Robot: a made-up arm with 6 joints.
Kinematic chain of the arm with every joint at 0, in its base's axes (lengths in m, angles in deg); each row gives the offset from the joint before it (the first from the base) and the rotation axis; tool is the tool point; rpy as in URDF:
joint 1: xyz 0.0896 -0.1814 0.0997 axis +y
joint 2: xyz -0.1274 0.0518 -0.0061 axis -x
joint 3: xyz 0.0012 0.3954 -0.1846 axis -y
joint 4: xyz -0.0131 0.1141 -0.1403 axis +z
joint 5: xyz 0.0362 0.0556 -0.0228 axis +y
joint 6: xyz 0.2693 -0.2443 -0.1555 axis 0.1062 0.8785 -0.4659
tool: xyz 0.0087 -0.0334 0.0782 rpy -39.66 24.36 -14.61
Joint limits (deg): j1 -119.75..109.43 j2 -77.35..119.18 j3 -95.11..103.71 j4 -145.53..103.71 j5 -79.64..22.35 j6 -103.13..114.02
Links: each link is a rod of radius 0.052 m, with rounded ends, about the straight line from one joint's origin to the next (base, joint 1, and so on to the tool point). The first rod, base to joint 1, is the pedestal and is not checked.
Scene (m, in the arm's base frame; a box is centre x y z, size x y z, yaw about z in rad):
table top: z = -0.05
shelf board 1: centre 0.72 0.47 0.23 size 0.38 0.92 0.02 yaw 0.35
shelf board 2: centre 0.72 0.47 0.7 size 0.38 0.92 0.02 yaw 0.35
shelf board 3: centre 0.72 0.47 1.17 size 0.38 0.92 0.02 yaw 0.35
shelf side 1: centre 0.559 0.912 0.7 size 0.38 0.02 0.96 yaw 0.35
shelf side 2: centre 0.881 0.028 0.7 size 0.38 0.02 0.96 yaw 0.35
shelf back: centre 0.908 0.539 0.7 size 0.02 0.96 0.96 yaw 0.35
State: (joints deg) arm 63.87 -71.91 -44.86 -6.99 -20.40 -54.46
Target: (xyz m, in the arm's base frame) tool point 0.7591 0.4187 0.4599
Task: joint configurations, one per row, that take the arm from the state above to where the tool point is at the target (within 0.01 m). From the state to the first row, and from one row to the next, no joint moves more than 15 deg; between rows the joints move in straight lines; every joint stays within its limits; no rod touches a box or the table.
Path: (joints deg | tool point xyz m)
1: 67.75 -72.69 -52.04 6.33 -18.15 -53.03 | 0.1911 0.4636 0.2331
2: 71.63 -73.46 -59.22 19.64 -15.91 -51.61 | 0.2560 0.5188 0.2778
3: 75.51 -74.24 -66.40 32.96 -13.66 -50.18 | 0.3356 0.5545 0.3333
4: 79.38 -75.02 -73.57 46.28 -11.42 -48.75 | 0.4301 0.5641 0.3896
5: 83.26 -75.80 -80.75 59.59 -9.17 -47.33 | 0.5366 0.5443 0.4359
6: 87.14 -76.57 -87.93 72.91 -6.93 -45.90 | 0.6491 0.4949 0.4620
7: 91.02 -77.35 -95.11 86.22 -4.68 -44.47 | 0.7591 0.4187 0.4599

